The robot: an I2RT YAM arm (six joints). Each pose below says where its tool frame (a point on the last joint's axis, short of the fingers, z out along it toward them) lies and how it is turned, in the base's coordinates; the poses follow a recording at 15 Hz.
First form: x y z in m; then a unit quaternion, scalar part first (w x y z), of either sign.
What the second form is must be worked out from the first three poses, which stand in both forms.
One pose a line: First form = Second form
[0.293, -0.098, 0.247, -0.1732, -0.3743, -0.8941, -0.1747] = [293, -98, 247, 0.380, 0.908, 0.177, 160.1]
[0.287, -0.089, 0.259, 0.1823, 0.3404, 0.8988, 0.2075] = [287, -89, 259, 0.346, 0.914, 0.211, 159.0]
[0.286, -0.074, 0.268, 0.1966, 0.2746, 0.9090, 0.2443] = [286, -74, 268, 0.280, 0.927, 0.249, 157.3]
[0.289, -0.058, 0.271, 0.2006, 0.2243, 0.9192, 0.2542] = [289, -58, 271, 0.229, 0.938, 0.259, 156.9]
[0.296, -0.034, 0.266, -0.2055, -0.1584, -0.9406, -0.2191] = [296, -34, 266, 0.162, 0.961, 0.224, 156.3]
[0.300, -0.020, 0.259, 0.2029, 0.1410, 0.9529, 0.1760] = [300, -20, 259, 0.144, 0.973, 0.180, 156.6]
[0.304, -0.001, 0.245, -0.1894, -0.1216, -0.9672, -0.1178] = [304, -1, 245, 0.124, 0.985, 0.120, 158.2]
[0.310, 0.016, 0.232, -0.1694, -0.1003, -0.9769, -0.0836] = [310, 16, 232, 0.102, 0.991, 0.085, 160.5]
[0.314, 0.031, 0.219, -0.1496, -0.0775, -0.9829, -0.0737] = [314, 31, 219, 0.078, 0.994, 0.075, 162.8]
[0.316, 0.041, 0.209, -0.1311, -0.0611, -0.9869, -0.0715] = [316, 41, 209, 0.062, 0.995, 0.072, 164.9]
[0.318, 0.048, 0.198, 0.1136, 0.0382, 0.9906, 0.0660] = [318, 48, 198, 0.038, 0.997, 0.066, 167.0]
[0.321, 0.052, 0.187, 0.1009, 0.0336, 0.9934, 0.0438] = [321, 52, 187, 0.034, 0.998, 0.044, 168.4]
